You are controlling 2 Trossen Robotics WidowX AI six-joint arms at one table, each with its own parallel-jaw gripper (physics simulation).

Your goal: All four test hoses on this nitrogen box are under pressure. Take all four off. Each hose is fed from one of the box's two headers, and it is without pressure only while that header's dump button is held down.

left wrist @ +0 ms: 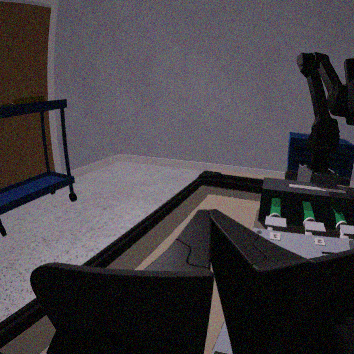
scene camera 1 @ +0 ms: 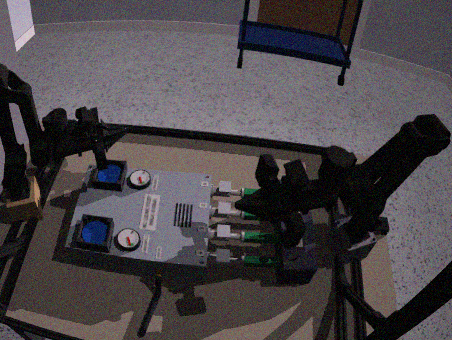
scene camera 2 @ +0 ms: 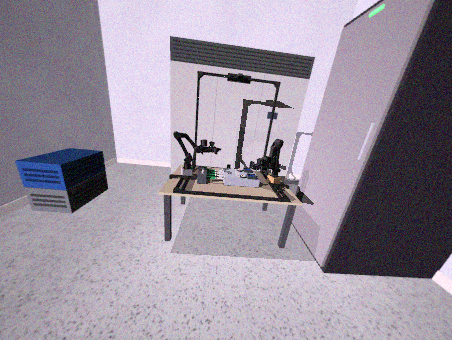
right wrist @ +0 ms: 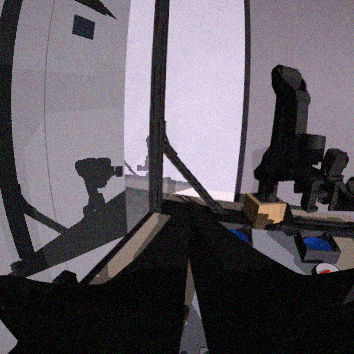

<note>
My left gripper [scene camera 1: 128, 129] is shut, with nothing in its grasp. My right gripper [scene camera 1: 235, 205] is shut, holding nothing. Further things: a blue dump button [scene camera 1: 96, 232].
My left gripper is seen too in the left wrist view [left wrist: 206, 218]. My right gripper is seen too in the right wrist view [right wrist: 186, 216].
</note>
